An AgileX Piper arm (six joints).
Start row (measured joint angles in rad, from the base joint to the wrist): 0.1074 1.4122 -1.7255 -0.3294 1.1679 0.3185
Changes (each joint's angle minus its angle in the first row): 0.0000 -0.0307 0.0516 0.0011 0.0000 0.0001; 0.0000 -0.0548 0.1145 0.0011 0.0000 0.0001; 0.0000 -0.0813 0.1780 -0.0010 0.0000 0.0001; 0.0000 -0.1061 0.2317 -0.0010 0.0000 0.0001; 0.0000 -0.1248 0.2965 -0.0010 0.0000 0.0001; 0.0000 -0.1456 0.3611 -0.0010 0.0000 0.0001; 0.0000 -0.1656 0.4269 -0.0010 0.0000 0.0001; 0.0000 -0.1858 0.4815 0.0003 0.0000 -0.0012; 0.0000 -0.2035 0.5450 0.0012 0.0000 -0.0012; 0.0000 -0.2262 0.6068 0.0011 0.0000 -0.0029; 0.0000 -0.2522 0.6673 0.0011 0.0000 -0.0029; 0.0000 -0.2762 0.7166 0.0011 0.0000 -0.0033; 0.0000 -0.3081 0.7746 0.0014 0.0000 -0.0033; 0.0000 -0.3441 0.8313 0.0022 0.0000 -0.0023; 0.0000 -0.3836 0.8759 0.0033 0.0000 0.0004; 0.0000 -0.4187 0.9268 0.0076 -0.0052 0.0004; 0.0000 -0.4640 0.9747 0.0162 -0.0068 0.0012
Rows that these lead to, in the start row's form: 0.1074 1.3815 -1.6739 -0.3283 1.1679 0.3186; 0.1074 1.3574 -1.6110 -0.3283 1.1679 0.3186; 0.1074 1.3309 -1.5475 -0.3304 1.1679 0.3186; 0.1074 1.3061 -1.4938 -0.3304 1.1679 0.3186; 0.1074 1.2874 -1.4290 -0.3304 1.1679 0.3186; 0.1074 1.2666 -1.3644 -0.3304 1.1679 0.3186; 0.1074 1.2466 -1.2986 -0.3304 1.1679 0.3186; 0.1074 1.2264 -1.2440 -0.3291 1.1679 0.3173; 0.1074 1.2087 -1.1805 -0.3282 1.1679 0.3173; 0.1074 1.1860 -1.1187 -0.3283 1.1679 0.3156; 0.1074 1.1600 -1.0582 -0.3283 1.1679 0.3156; 0.1074 1.1360 -1.0089 -0.3283 1.1679 0.3152; 0.1074 1.1041 -0.9509 -0.3280 1.1679 0.3152; 0.1074 1.0681 -0.8942 -0.3272 1.1679 0.3162; 0.1074 1.0286 -0.8496 -0.3261 1.1679 0.3189; 0.1074 0.9935 -0.7987 -0.3218 1.1627 0.3189; 0.1074 0.9482 -0.7508 -0.3132 1.1611 0.3197
